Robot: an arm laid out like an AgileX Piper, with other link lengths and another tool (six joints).
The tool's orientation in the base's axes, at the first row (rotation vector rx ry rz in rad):
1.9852 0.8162 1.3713
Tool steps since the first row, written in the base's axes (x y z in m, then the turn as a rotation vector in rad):
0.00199 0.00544 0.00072 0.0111 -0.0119 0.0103
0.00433 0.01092 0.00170 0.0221 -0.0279 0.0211
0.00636 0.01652 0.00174 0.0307 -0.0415 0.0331
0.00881 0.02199 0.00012 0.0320 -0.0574 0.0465
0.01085 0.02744 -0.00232 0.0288 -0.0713 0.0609
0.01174 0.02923 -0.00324 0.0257 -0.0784 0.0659
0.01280 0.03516 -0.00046 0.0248 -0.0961 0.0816
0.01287 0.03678 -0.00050 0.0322 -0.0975 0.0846
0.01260 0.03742 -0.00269 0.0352 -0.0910 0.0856
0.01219 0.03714 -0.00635 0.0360 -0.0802 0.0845
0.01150 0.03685 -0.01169 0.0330 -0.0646 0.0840
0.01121 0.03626 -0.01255 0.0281 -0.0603 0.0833
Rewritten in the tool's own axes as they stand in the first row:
0.00511 -0.00264 0.00101 0.0002 0.0171 0.0089
0.01050 -0.00505 0.00227 -0.0025 0.0372 0.0180
0.01534 -0.00829 0.00350 -0.0033 0.0562 0.0242
0.01923 -0.01263 0.00564 -0.0072 0.0767 0.0234
0.02250 -0.01764 0.00764 -0.0101 0.0959 0.0177
0.02357 -0.01934 0.00854 -0.0135 0.1038 0.0142
0.03000 -0.02089 0.00800 -0.0179 0.1268 0.0108
0.03123 -0.02194 0.00788 -0.0151 0.1311 0.0170
0.03035 -0.02404 0.00820 -0.0087 0.1281 0.0188
0.02787 -0.02668 0.00894 -0.0010 0.1205 0.0186
0.02432 -0.03062 0.00991 0.0097 0.1097 0.0140
0.02328 -0.03093 0.00997 0.0112 0.1056 0.0090

